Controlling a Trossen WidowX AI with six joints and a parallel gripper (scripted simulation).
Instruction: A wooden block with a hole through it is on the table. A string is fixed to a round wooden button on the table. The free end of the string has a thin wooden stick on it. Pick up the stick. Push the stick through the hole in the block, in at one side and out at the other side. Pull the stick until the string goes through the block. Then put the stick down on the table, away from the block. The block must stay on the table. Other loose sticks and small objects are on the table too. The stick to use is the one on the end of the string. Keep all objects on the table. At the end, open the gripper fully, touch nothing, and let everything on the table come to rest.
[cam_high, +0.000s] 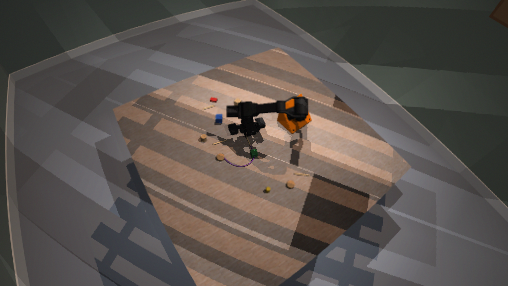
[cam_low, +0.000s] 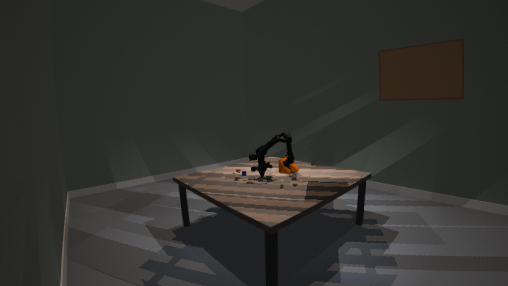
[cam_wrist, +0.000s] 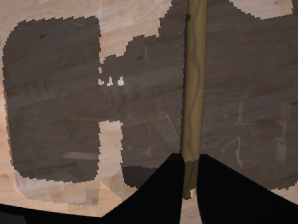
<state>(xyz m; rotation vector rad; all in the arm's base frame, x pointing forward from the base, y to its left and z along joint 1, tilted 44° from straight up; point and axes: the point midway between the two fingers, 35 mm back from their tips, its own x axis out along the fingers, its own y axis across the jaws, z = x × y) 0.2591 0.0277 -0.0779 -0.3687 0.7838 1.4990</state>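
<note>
My gripper tip is 10 mm short of the thin wooden stick, 40 mm to the right of it and 10 mm below it. Round my gripper tip: blue cube 70 mm ahead, 170 mm to the right, 20 mm above; green wooden block 30 mm ahead, 120 mm to the left, 20 mm above; round wooden button 180 mm ahead, 50 mm to the left, 10 mm above.
</note>
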